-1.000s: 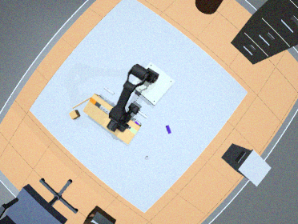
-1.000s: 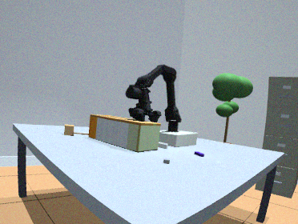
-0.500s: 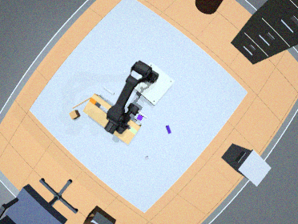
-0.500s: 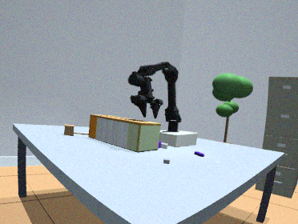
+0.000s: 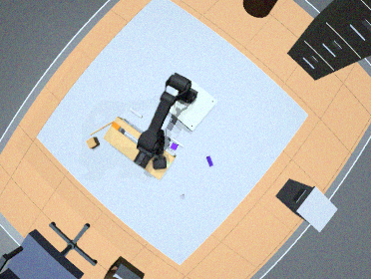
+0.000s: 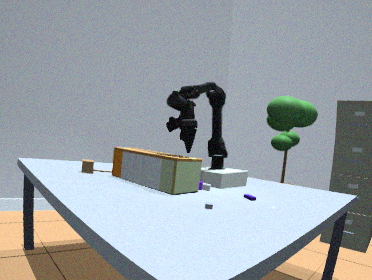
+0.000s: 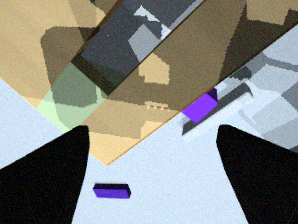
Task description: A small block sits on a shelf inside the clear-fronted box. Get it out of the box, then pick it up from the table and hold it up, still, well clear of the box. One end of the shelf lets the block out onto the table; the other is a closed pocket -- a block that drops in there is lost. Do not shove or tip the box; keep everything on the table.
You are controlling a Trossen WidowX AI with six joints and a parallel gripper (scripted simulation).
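My gripper tip is 50 mm past the purple block, 20 mm to the right of it and 140 mm above it. Round my gripper tip: clear-fronted box (30 mm ahead, 130 mm to the right, 90 mm below).
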